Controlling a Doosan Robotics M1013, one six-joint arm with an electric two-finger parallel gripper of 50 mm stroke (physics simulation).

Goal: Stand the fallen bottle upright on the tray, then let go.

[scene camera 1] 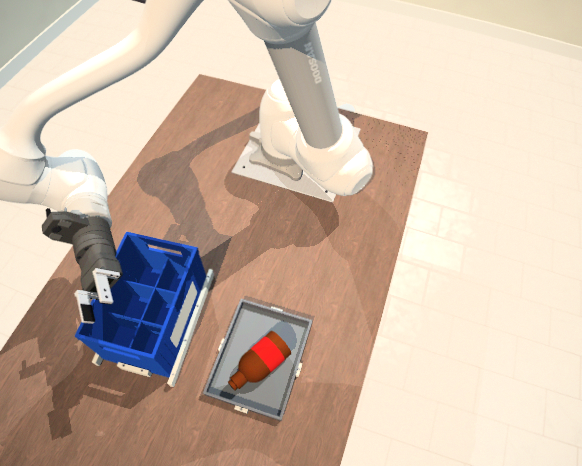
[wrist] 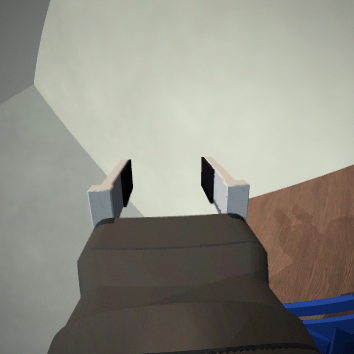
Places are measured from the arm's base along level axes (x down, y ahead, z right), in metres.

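Pixels of known places: gripper, fingertip midpoint: point(scene camera 1: 97, 312) point(wrist: 166, 172); arm's base, origin of the base link: point(scene camera 1: 285, 152).
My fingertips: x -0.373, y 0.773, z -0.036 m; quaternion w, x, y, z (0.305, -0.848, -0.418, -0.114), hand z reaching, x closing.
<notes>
For each thing: its top centre in the pictures, then the offset to it from my fingertips. "spot": a spot on its surface instead. Level surfaces: height alone.
- brown bottle, middle of its top: point(scene camera 1: 255, 359) dx +0.300, dy -0.122, dz -0.220 m
- grey tray, surface spot: point(scene camera 1: 225, 345) spot: dx +0.363, dy -0.132, dz -0.125 m
- blue crate, middle of its top: point(scene camera 1: 138, 289) dx +0.204, dy -0.116, dz +0.073 m
- pale rail, middle of its top: point(scene camera 1: 191, 323) dx +0.349, dy -0.139, dz -0.023 m
- wooden table, its level: dx +0.379 m
A brown bottle point(scene camera 1: 261, 359) with a red label lies on its side in the grey tray point(scene camera 1: 225, 345). Its neck points to the lower left and its base to the upper right in the scene view. The bottle and the tray do not show in the wrist view. My gripper point(scene camera 1: 96, 311) point(wrist: 166, 172) is open and empty. In the scene view it appears over the left side of the blue crate, to the left of the tray and apart from the bottle; its exact height is hard to tell.
A blue crate point(scene camera 1: 160, 357) point(wrist: 325, 306) with several compartments stands left of the tray, with a pale rail point(scene camera 1: 192, 330) along its right side. The robot's base plate point(scene camera 1: 280, 186) is at the back of the wooden table point(scene camera 1: 300, 280) point(wrist: 320, 235).
</notes>
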